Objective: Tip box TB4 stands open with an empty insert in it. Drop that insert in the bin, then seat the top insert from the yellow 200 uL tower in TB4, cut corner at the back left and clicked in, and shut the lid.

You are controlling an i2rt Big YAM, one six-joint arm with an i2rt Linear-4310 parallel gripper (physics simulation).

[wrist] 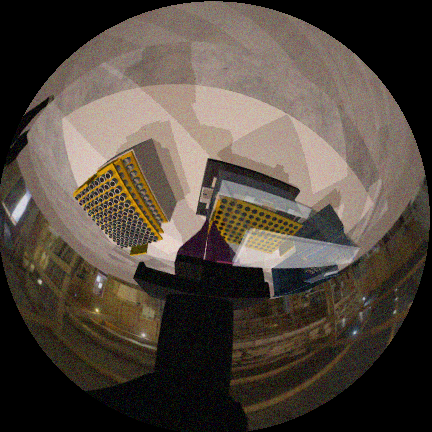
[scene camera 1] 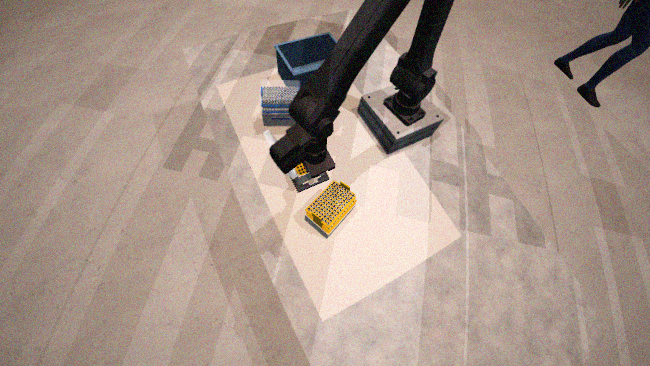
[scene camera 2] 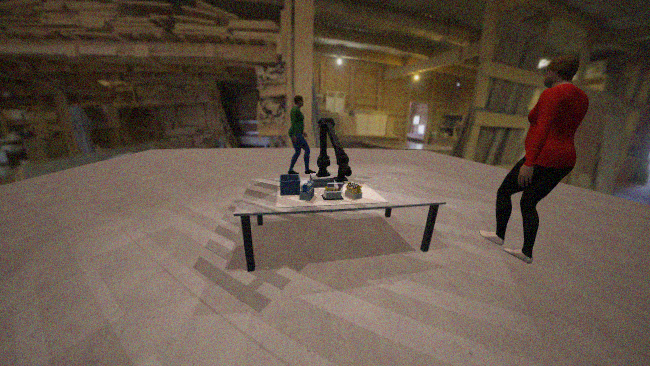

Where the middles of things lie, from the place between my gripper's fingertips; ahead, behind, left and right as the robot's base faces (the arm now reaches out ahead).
My hand is 7 cm to the left of the clear lid [wrist: 265,229], 7 cm short of it and 5 cm below it. From my hand the other things lie so: blue bin [scene camera 1: 298,59]: 36 cm to the right, 22 cm behind.
